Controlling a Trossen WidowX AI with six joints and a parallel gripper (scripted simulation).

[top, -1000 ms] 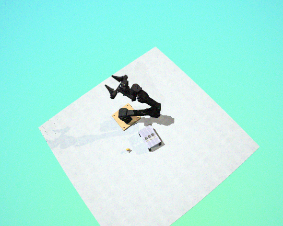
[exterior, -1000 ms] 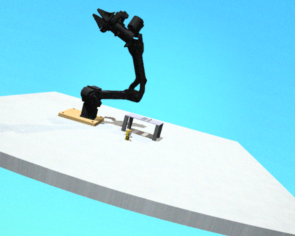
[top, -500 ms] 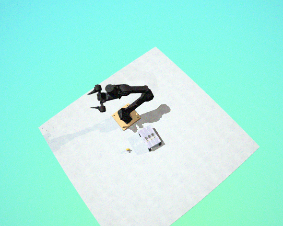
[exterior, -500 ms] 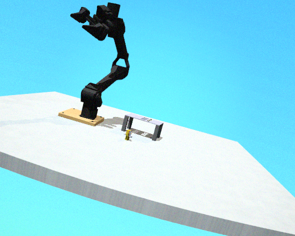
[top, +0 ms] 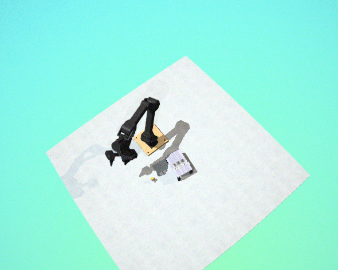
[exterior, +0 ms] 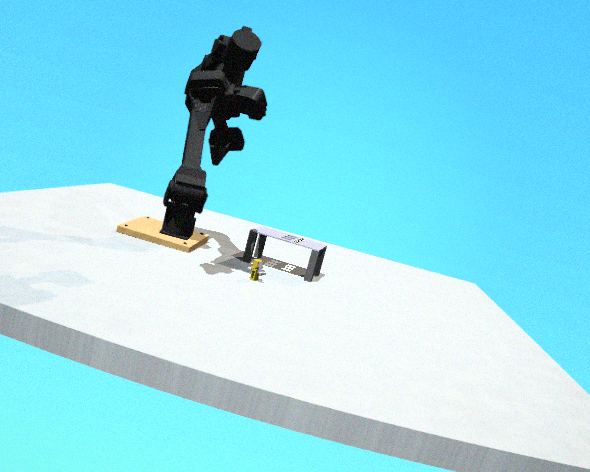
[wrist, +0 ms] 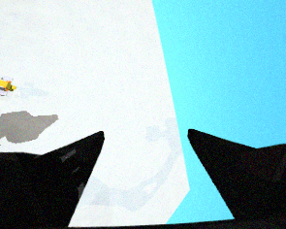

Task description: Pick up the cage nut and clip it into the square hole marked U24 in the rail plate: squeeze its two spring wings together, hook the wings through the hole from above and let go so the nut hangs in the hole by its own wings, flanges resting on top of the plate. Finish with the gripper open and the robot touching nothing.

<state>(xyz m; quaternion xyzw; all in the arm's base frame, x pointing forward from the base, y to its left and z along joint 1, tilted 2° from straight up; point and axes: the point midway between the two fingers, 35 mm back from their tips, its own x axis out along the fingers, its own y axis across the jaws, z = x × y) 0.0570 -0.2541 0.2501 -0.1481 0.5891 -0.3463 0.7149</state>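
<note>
Now: the cage nut 13 cm ahead of my gripper tip, 11 cm to the left of it and 21 cm below it.
</note>
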